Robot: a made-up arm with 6 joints.
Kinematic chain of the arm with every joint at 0, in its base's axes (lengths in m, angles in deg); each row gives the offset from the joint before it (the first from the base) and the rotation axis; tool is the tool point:
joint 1: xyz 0 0 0.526 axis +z
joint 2: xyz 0.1 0 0 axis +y
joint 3: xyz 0 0 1.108 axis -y
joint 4: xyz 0 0 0.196 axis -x
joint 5: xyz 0.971 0 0 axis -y
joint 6: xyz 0.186 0 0 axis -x
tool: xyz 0 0 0
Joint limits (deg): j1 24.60..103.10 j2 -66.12..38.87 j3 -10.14..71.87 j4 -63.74..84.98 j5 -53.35..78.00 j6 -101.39..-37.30
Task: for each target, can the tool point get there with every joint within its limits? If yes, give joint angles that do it. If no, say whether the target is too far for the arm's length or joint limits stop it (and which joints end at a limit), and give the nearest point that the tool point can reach.
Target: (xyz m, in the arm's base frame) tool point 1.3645 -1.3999 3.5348
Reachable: no: too far | nearest point 0.3375 -0.9908 2.4634 | short by 1.540 m
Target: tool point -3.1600 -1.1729 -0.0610
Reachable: no: too far | nearest point -1.7501 -0.7789 1.3703 | short by 2.047 m
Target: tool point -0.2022 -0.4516 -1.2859
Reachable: no: joint limits stop it (at a limit: joint 1, joint 2, joint 3, joint 5) | nearest point 1.4083 0.6260 0.6032 | short by 2.706 m
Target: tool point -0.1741 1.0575 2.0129
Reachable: yes | joints 92.41 -4.00 1.33 56.02 57.07 -83.01
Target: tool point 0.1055 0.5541 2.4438
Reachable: yes | joints 80.08 -16.98 15.60 -4.69 33.75 -45.22
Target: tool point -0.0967 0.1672 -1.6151
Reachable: no: joint limits stop it (at a limit: joint 1, joint 2, joint 3, joint 5) | nearest point -0.3522 1.4996 0.6026 | short by 2.600 m
